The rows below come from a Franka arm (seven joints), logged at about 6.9 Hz.
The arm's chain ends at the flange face. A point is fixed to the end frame.
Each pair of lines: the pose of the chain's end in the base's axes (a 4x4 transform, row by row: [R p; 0 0 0 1], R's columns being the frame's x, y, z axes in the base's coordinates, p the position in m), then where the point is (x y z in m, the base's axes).
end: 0.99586 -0.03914 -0.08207 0.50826; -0.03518 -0.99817 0.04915 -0.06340; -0.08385 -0.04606 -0.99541 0.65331; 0 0 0 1
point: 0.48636 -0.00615 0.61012
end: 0.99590 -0.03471 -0.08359 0.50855; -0.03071 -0.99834 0.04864 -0.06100; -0.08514 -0.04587 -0.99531 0.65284; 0 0 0 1
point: 0.48634 -0.00385 0.60967
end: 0.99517 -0.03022 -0.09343 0.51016; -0.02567 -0.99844 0.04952 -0.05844; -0.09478 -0.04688 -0.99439 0.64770; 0 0 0 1
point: 0.48725 -0.00135 0.60483
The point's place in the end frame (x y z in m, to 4 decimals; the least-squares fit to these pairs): -0.0202 -0.0543 0.0476
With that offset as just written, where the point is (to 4 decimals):
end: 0.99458 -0.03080 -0.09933 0.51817; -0.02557 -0.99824 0.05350 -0.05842; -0.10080 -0.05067 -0.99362 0.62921; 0 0 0 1
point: 0.4950 -0.0012 0.5867
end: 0.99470 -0.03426 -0.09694 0.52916; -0.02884 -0.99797 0.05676 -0.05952; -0.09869 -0.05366 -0.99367 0.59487; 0 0 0 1
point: 0.5063 -0.0020 0.5525
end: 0.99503 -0.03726 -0.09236 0.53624; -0.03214 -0.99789 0.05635 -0.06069; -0.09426 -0.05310 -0.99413 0.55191; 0 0 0 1
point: 0.5138 -0.0032 0.5094
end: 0.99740 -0.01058 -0.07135 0.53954; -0.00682 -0.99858 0.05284 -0.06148; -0.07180 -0.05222 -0.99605 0.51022; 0 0 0 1
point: 0.5166 -0.0046 0.4671
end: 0.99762 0.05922 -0.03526 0.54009; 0.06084 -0.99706 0.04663 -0.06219; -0.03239 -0.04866 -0.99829 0.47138; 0 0 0 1
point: 0.5150 -0.0071 0.4272
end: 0.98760 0.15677 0.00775 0.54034; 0.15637 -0.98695 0.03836 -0.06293; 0.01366 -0.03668 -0.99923 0.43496; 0 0 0 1
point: 0.5122 -0.0107 0.3891
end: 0.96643 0.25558 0.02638 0.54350; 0.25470 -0.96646 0.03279 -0.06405; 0.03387 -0.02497 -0.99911 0.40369; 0 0 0 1
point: 0.5114 -0.0152 0.3568
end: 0.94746 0.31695 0.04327 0.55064; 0.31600 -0.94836 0.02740 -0.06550; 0.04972 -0.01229 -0.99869 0.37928; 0 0 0 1
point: 0.5164 -0.0191 0.3314
